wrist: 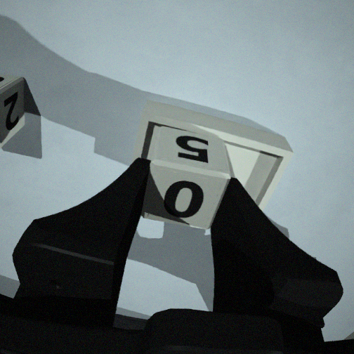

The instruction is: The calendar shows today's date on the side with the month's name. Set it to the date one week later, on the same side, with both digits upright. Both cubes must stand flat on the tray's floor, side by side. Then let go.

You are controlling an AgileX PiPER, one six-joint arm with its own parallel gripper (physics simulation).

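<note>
A white cube (189, 172) is held between the two black fingertips of my gripper (182, 186). It shows a 5 on its far face and a 0 on the face nearer the camera; both look upside down or turned in this view. The cube is over the left part of the white tray (257, 140); whether it touches the tray's floor I cannot tell. The tray's right part shows bare floor and wall. A second white cube (11, 111) is partly in view at the left edge, outside the tray, with a 2 on its right face.
The tray's raised rim runs around the held cube on the far side and to the right. The second cube is on the pale table top (240, 55), well left of the tray. Shadows of the arm and the cubes fall across the table.
</note>
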